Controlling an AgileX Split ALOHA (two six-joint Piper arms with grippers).
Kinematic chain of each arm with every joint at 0, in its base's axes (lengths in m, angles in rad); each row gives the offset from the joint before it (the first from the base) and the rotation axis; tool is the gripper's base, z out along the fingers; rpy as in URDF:
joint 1: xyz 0 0 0.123 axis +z
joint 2: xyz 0 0 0 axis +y
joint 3: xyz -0.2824 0 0.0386 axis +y
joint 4: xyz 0.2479 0 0.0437 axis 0.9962 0 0.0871
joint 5: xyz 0 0 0 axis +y
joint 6: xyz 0.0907 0 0.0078 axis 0.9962 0 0.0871
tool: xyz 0 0 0 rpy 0 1.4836 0
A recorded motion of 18 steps. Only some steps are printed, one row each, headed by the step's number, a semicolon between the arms.
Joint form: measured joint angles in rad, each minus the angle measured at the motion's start. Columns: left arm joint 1, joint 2, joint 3, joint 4, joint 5, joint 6; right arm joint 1, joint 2, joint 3, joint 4, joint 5, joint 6.
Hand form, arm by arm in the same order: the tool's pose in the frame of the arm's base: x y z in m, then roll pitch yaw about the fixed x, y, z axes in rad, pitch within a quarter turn. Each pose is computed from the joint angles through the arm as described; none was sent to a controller.
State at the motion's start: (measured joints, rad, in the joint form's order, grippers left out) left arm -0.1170 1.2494 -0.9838 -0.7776 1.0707 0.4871; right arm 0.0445 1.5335 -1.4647 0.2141 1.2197 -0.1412
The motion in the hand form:
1: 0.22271 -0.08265 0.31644 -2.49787 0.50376 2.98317; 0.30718 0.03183 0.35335 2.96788 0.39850 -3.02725
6: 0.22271 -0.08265 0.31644 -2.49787 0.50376 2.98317; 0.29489 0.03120 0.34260 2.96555 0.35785 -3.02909
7: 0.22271 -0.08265 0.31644 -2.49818 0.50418 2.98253; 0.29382 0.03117 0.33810 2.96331 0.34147 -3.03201
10: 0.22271 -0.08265 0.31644 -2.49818 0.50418 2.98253; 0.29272 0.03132 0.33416 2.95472 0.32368 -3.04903
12: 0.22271 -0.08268 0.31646 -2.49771 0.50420 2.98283; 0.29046 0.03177 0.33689 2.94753 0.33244 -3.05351
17: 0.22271 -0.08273 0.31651 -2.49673 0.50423 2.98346; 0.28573 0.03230 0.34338 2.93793 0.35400 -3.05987
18: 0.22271 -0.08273 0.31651 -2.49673 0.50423 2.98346; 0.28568 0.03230 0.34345 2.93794 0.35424 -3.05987
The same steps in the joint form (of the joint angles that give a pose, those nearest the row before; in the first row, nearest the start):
1: 0.0000 0.0000 0.0000 0.0000 0.0000 0.0000; 0.0000 -0.0116 0.0014 -0.0005 0.0008 0.0012
6: 0.0000 0.0000 0.0000 0.0000 0.0000 0.0000; 0.0000 -0.0464 0.0767 -0.0015 0.0009 0.0023
7: 0.0000 0.0000 0.0000 0.0000 0.0000 0.0007; 0.0000 -0.0464 0.0927 -0.0013 0.0008 0.0046
10: 0.0000 0.0000 0.0000 0.0000 0.0000 0.0007; 0.0000 -0.0463 0.1069 0.0010 0.0018 0.0200
12: 0.0000 0.0000 0.0000 -0.0004 0.0000 0.0007; 0.0000 -0.0565 0.1081 0.0076 0.0018 0.0221
17: 0.0000 0.0000 0.0000 -0.0013 0.0000 0.0007; 0.0000 -0.0782 0.1080 0.0165 0.0018 0.0253
18: 0.0000 0.0000 0.0000 -0.0013 0.0000 0.0007; 0.0000 -0.0784 0.1080 0.0165 0.0018 0.0253

